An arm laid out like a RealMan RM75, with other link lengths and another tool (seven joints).
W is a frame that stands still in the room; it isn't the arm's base.
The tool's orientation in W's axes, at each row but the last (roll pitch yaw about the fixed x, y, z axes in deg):
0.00 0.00 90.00
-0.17 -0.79 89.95
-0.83 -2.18 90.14
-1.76 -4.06 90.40
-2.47 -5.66 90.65
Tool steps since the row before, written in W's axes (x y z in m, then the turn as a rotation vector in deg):
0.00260 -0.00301 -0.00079 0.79 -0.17 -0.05
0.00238 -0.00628 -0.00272 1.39 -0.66 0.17
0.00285 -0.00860 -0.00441 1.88 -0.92 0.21
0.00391 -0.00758 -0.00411 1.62 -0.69 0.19
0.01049 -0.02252 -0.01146 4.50 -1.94 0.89
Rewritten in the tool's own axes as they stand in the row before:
-0.00301 -0.00260 -0.00079 -0.17 -0.79 -0.05
-0.00631 -0.00238 -0.00264 -0.66 -1.39 0.17
-0.00877 -0.00277 -0.00412 -0.92 -1.88 0.22
-0.00788 -0.00375 -0.00368 -0.69 -1.62 0.19
-0.02366 -0.00983 -0.00960 -1.89 -4.52 0.89

